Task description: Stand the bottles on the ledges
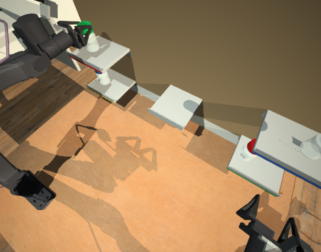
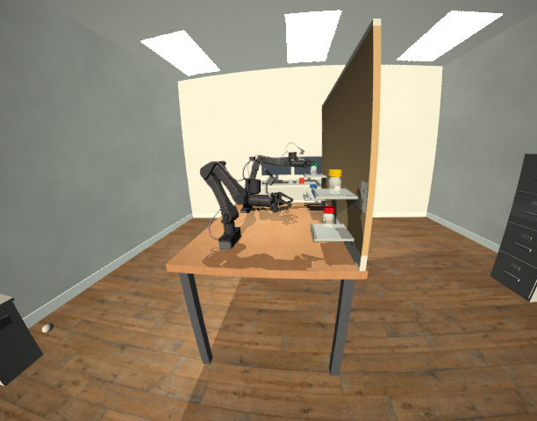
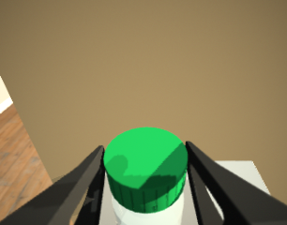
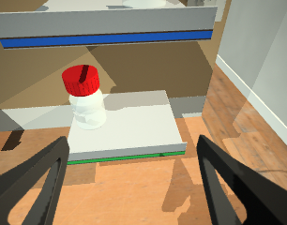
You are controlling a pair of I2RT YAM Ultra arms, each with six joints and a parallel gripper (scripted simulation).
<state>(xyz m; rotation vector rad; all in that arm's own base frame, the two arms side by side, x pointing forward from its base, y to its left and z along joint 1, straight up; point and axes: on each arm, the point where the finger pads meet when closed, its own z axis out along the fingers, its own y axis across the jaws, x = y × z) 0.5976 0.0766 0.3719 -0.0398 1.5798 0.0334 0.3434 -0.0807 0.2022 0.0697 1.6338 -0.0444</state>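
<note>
My left gripper is now 5 cm above the green-capped bottle. Round my left hand: red-capped bottle (77 cm to the right, 24 cm below, 7 cm behind); blue-capped bottle (24 cm below, 1 cm behind); brown wall (45 cm to the right, 6 cm ahead, 6 cm above).
</note>
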